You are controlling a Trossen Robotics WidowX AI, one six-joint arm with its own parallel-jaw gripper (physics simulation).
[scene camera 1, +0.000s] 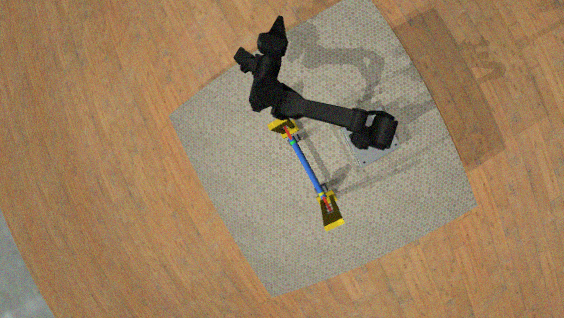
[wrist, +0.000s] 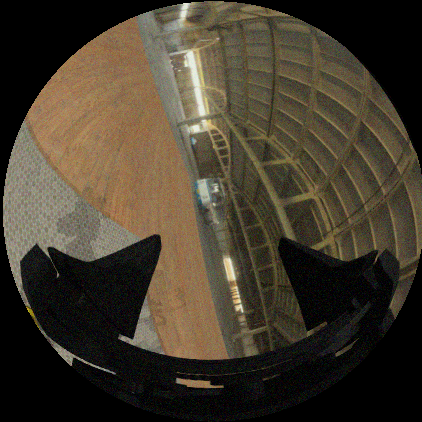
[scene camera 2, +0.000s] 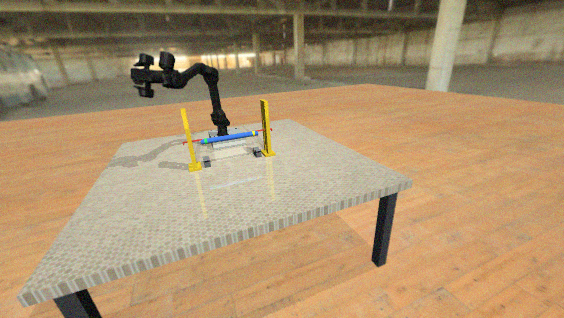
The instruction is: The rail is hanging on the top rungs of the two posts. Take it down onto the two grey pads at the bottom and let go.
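Places are measured from the arm's base along level axes (x back, y right, z up), in metres.
Where they show: gripper, fingertip midpoint: (scene camera 1: 278, 26) (wrist: 222, 243); arm's base at its link origin: (scene camera 2: 222, 134).
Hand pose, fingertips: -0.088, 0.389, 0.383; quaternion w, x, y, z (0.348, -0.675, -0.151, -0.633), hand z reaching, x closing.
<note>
Each offset is from my fingertips to the top centre of the thing, as dx, dy, dz. "spot": to the spot under its first point. Level surfaces: height alone.
The rail {-0.171, -0.371, -0.312} (scene camera 1: 306, 167) (scene camera 2: 227, 138), blue with a green band, a yellow band and thin red ends, hangs between two yellow posts. The left post {spot: -0.190, -0.168, -0.259} (scene camera 2: 187, 132) and the right post {-0.187, -0.571, -0.157} (scene camera 2: 266, 127) stand upright; the rail's red ends meet them partway up. Two small grey pads, the left pad {-0.160, -0.234, -0.413} (scene camera 2: 207, 161) and the right pad {-0.183, -0.509, -0.413} (scene camera 2: 257, 152), lie on the table below the rail, near the post feet. My gripper (scene camera 1: 279, 24) (scene camera 2: 138, 76) (wrist: 222, 243) is open and empty, high up and well to the side of the rail, beyond the left post. The rungs are too small to make out.
The posts stand on a patterned table {dz -0.457} (scene camera 1: 240, 225) (scene camera 2: 150, 215) above a wooden floor (scene camera 1: 100, 150). The arm's base plate (scene camera 1: 372, 156) is behind the rail. The arm link (scene camera 1: 327, 112) passes near the green-banded end in scene camera 1.
</note>
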